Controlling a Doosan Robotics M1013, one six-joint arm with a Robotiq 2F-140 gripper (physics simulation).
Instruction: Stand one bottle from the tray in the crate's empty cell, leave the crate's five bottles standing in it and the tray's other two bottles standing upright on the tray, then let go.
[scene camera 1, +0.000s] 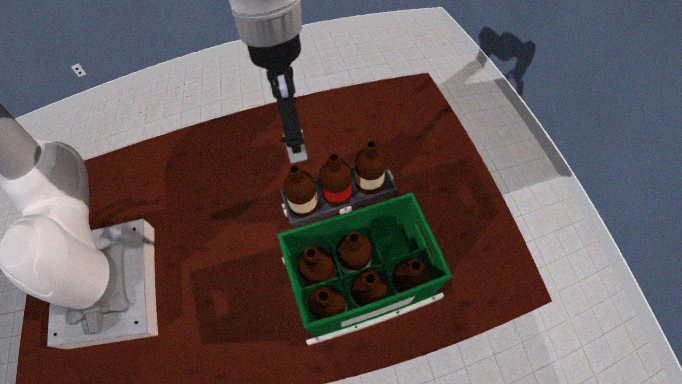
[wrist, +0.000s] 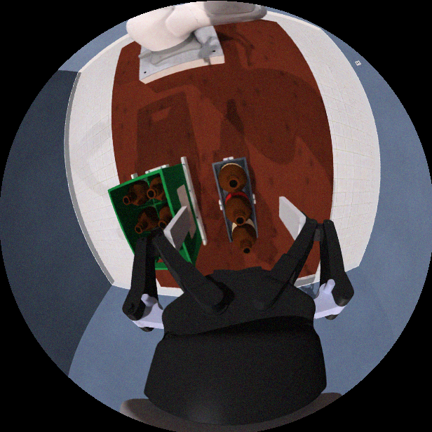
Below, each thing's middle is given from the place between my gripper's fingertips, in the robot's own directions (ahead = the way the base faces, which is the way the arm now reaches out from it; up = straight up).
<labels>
I see the brown bottle (scene camera 1: 299, 186) 10 mm behind my hand and 200 mm below it.
</labels>
